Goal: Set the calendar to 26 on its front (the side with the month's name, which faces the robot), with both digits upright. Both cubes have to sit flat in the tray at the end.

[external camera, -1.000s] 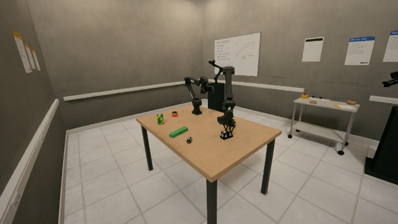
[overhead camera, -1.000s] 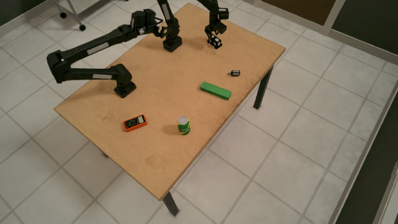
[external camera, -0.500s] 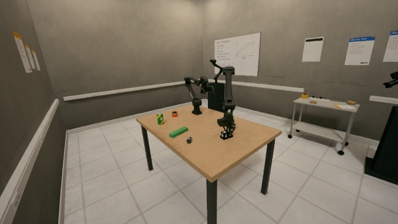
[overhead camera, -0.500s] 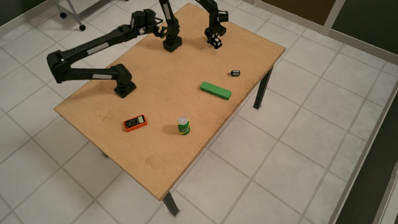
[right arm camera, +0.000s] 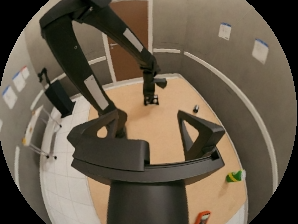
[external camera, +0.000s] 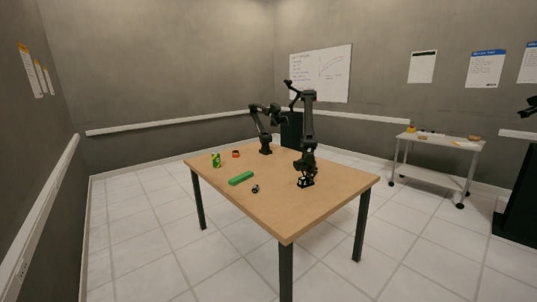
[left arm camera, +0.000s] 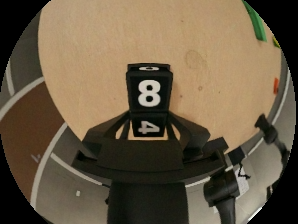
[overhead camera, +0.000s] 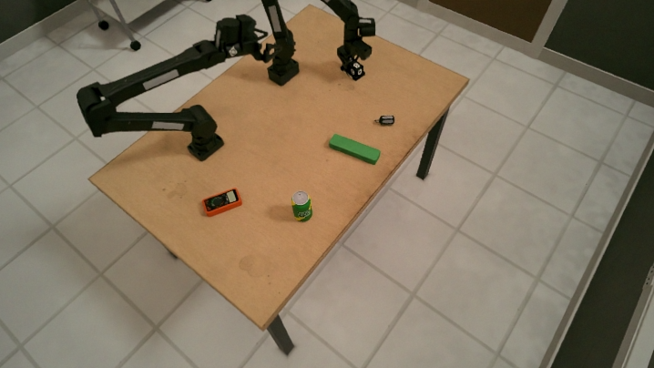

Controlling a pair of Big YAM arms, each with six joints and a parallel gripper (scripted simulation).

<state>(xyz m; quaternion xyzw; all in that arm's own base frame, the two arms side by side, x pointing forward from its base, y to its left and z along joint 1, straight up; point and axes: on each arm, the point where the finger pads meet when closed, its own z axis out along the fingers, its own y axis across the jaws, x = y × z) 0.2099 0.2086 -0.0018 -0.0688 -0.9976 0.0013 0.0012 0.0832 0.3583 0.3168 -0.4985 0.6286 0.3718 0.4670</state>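
Now: the black calendar cube right at my left hand.
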